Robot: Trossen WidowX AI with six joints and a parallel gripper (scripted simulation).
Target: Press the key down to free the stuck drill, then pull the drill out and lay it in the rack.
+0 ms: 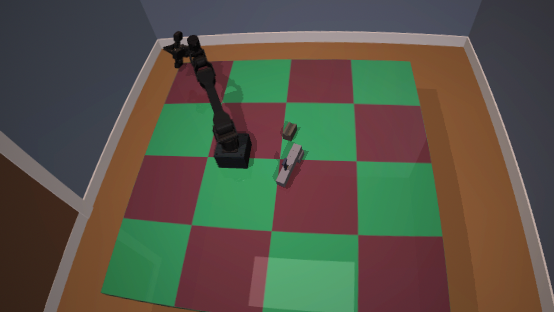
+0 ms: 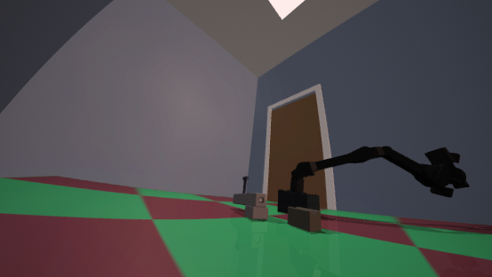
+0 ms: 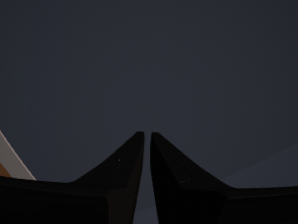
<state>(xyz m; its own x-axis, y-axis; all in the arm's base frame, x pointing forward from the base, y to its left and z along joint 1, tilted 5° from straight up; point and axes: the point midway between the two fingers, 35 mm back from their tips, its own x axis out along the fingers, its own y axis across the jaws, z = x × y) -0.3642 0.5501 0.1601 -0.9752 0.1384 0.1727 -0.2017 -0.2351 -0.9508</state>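
My gripper tip is 67 cm to the left of the key, 63 cm short of it and 12 cm above it. The rest, counted from my gripper tip: grey holder block 64 cm ahead, 63 cm to the right, 17 cm below; then dark rack 64 cm ahead, 45 cm to the right, 19 cm below; then drill 65 cm ahead, 62 cm to the right, 16 cm below.
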